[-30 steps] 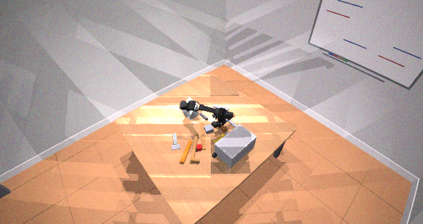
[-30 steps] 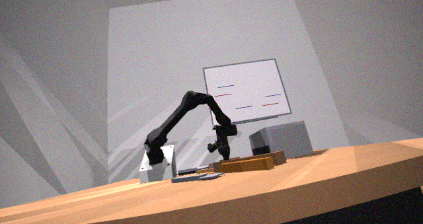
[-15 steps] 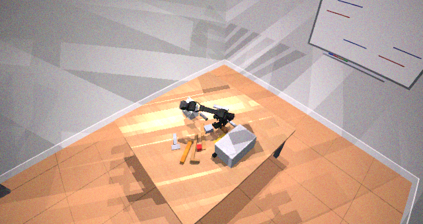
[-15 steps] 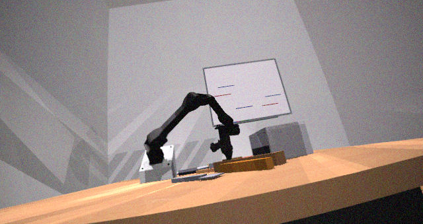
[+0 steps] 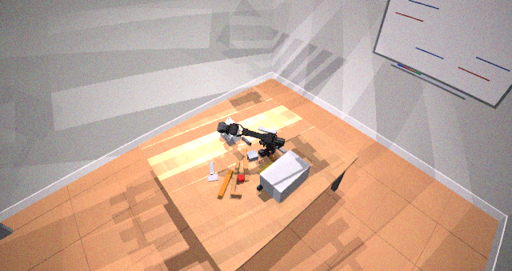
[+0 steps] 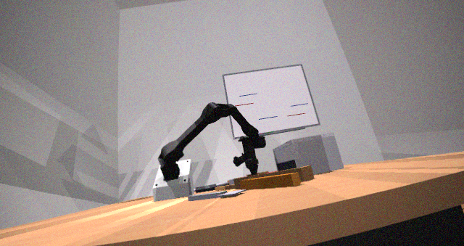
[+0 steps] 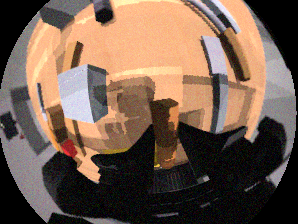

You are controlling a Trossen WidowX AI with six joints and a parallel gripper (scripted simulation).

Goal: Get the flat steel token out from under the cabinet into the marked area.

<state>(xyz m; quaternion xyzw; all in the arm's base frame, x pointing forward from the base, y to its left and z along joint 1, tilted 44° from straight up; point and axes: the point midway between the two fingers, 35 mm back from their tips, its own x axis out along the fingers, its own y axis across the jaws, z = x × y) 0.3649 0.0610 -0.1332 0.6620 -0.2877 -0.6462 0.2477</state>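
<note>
Now: gripper tip 8 cm past the grey block, 11 cm to the left of it and 1 cm below it. The rest, counted from my gripper tip: thin wooden stick: 5 cm behind, 19 cm to the right; red block: 4 cm ahead, 30 cm to the right, 1 cm above; grey bar: 22 cm behind, 16 cm to the left.
</note>
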